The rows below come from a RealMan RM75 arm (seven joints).
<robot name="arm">
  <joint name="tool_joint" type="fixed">
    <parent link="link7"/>
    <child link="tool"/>
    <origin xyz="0 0 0"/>
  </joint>
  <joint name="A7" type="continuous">
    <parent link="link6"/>
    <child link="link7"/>
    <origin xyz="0 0 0.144"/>
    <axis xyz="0 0 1"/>
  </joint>
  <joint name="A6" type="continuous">
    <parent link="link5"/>
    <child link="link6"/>
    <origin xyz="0 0 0"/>
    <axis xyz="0 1 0"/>
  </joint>
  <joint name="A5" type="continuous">
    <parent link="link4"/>
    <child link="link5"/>
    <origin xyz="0 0 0.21"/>
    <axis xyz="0 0 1"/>
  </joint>
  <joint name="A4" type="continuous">
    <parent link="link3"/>
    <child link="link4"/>
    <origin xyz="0 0 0"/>
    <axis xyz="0 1 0"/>
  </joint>
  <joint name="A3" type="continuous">
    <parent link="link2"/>
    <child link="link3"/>
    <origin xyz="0 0 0.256"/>
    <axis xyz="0 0 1"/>
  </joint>
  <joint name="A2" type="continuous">
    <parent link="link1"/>
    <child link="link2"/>
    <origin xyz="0 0 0"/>
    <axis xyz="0 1 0"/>
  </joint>
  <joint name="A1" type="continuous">
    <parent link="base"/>
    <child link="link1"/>
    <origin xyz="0 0 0.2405"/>
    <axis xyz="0 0 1"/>
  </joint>
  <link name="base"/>
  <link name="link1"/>
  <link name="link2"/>
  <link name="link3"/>
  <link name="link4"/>
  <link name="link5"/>
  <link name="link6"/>
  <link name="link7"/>
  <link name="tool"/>
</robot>
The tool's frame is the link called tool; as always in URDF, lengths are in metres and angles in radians. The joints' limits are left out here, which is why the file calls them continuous.
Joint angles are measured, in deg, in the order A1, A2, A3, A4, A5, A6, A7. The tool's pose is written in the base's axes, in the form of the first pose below.
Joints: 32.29 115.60 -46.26 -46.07 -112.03 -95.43 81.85
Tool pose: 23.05, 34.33, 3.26, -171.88, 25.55, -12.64
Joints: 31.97 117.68 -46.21 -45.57 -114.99 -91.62 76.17
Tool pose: 23.69, 34.32, 1.51, -168.45, 22.74, -8.83
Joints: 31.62 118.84 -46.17 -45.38 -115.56 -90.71 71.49
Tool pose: 23.76, 34.05, 0.65, -166.83, 21.95, -4.92
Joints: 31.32 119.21 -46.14 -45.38 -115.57 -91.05 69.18
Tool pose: 23.77, 33.77, 0.40, -166.45, 21.83, -2.86
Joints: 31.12 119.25 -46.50 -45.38 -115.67 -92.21 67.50
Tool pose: 23.73, 33.37, 0.26, -167.19, 21.64, -1.16
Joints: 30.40 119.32 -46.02 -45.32 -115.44 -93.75 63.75
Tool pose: 23.95, 32.78, 0.32, -166.65, 21.90, 2.11
